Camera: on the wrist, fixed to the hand. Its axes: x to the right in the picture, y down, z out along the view.
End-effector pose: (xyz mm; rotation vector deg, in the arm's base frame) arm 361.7 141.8 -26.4 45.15 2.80 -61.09
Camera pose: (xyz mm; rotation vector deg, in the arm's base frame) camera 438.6 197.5 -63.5 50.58 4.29 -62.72
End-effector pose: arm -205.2 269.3 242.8 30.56 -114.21 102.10
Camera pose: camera -239.7 360.1 211.9 31.12 -107.37 104.61
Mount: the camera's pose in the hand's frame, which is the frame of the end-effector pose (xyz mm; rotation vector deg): 11.4 54.2 -85.5 4.06 3.05 -2.60
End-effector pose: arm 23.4 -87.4 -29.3 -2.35 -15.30 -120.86
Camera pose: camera 69.9 -141.9 -101.7 3.64 -17.94 -122.67
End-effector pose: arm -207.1 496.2 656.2 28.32 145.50 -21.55
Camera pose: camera -231.2 578.2 711.7 27.48 148.95 -27.33
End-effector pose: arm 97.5 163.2 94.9 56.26 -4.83 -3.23
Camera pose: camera 117.6 263.0 93.3 60.48 -0.87 -3.97
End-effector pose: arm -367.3 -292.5 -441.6 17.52 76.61 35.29
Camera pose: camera -461.6 -254.0 -440.5 18.19 81.10 31.10
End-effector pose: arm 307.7 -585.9 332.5 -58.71 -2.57 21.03
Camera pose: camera 321.0 -627.8 240.6 -55.08 -0.41 17.07
